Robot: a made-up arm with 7 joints. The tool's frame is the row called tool. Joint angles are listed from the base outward. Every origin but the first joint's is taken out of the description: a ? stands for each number. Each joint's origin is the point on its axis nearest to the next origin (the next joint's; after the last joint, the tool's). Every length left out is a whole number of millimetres.
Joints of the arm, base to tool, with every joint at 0 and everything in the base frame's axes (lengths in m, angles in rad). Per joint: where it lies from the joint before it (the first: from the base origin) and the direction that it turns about. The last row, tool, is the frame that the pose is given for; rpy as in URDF.
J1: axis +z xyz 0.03 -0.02 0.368
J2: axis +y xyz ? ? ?
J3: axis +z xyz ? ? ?
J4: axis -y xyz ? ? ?
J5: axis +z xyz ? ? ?
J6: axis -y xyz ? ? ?
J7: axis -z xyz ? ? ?
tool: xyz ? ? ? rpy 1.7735 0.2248 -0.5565
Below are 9 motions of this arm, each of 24 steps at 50 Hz.
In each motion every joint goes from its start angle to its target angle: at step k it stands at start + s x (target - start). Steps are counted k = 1, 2, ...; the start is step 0. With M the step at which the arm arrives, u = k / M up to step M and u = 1 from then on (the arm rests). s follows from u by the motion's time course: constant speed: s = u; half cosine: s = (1 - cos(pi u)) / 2; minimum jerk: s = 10 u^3 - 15 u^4 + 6 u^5.
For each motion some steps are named. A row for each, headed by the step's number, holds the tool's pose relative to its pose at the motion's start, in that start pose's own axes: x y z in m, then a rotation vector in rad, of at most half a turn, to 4 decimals.
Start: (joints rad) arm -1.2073 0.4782 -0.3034 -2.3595 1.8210 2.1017 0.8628
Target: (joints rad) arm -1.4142 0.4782 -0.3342 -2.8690 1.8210 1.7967 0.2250
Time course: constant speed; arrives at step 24
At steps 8, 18, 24:
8: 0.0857 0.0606 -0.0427 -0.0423 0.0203 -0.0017
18: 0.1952 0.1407 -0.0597 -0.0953 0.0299 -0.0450
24: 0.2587 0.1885 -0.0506 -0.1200 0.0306 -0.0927

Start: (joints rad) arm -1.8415 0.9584 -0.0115 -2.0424 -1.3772 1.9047 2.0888
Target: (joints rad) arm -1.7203 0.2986 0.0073 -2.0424 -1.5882 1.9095 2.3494
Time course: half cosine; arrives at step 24
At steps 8, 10, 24:
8: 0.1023 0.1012 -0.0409 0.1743 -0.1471 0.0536
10: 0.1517 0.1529 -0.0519 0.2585 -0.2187 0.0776
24: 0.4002 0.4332 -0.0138 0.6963 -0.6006 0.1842

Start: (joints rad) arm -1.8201 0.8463 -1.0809 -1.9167 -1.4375 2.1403 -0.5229
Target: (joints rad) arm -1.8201 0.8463 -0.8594 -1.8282 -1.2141 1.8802 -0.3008
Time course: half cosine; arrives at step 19
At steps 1, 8, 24:
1: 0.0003 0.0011 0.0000 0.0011 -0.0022 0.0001
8: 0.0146 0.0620 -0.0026 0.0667 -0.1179 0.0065
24: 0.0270 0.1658 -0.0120 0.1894 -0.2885 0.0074

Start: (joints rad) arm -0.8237 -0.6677 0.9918 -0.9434 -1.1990 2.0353 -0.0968
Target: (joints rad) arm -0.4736 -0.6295 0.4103 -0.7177 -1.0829 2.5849 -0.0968
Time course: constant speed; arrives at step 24
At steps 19, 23, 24:
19: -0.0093 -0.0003 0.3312 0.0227 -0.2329 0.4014
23: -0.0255 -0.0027 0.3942 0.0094 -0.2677 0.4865
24: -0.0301 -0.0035 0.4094 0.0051 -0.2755 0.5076

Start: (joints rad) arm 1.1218 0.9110 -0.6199 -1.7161 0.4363 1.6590 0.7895
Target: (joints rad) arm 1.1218 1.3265 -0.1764 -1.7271 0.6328 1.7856 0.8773
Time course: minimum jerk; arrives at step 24
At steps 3, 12, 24:
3: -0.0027 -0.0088 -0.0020 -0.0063 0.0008 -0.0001
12: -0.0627 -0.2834 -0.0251 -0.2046 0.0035 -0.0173
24: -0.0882 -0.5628 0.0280 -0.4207 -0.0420 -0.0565

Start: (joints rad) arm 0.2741 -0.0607 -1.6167 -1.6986 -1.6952 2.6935 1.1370
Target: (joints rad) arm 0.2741 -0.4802 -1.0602 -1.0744 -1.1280 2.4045 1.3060
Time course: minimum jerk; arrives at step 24
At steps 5, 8, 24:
5: 0.0272 0.0152 -0.0107 0.0352 -0.0740 0.0259
8: 0.0902 0.0555 -0.0254 0.1173 -0.2468 0.0757
24: 0.3961 0.3486 0.1687 0.6337 -1.2698 0.1283

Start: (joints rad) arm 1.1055 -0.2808 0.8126 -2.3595 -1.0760 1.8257 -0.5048
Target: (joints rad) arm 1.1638 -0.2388 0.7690 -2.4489 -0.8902 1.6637 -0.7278
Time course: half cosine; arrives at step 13
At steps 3, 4, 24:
3: 0.0019 -0.0059 -0.0055 0.0191 0.0351 -0.0314
4: 0.0031 -0.0101 -0.0095 0.0329 0.0607 -0.0538
24: 0.0119 -0.0464 -0.0469 0.1597 0.2980 -0.2414

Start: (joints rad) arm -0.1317 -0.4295 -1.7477 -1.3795 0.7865 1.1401 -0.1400
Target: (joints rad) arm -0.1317 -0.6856 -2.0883 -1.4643 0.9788 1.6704 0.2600
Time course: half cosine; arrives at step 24
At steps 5, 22, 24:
5: 0.0030 0.0375 0.0298 0.0883 -0.0320 0.0525
22: 0.0266 0.2872 0.3605 0.8940 -0.4112 0.4051
24: 0.0269 0.2905 0.3681 0.9103 -0.4202 0.4103

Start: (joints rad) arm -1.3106 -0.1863 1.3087 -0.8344 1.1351 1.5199 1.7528
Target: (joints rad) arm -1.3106 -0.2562 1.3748 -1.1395 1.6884 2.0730 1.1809
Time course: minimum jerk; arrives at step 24
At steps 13, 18, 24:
13: 0.0629 -0.0727 -0.0353 -0.0091 0.0727 -0.3875
18: 0.1107 -0.1102 -0.0498 0.0758 0.0788 -0.5624
24: 0.1280 -0.1221 -0.0532 0.1157 0.0767 -0.6093

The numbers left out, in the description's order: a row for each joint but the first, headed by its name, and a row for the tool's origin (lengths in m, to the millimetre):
J2: -0.002 0.033 0
J3: 0.028 0 0.494
J4: 0.172 0.031 0
J5: -0.112 0 0.551
J6: 0 -0.018 0
J7: 0.072 0 0.002
tool: 0.002 0.018 0

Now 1 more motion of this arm.
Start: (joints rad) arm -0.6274 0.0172 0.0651 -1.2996 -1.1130 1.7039 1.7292
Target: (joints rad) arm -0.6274 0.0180 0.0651 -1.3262 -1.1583 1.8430 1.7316
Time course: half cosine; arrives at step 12
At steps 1, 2, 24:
1: -0.0003 0.0001 0.0001 0.0019 0.0007 -0.0011
2: -0.0010 0.0002 0.0005 0.0076 0.0029 -0.0042
24: -0.0149 0.0037 0.0092 0.1120 0.0454 -0.0645

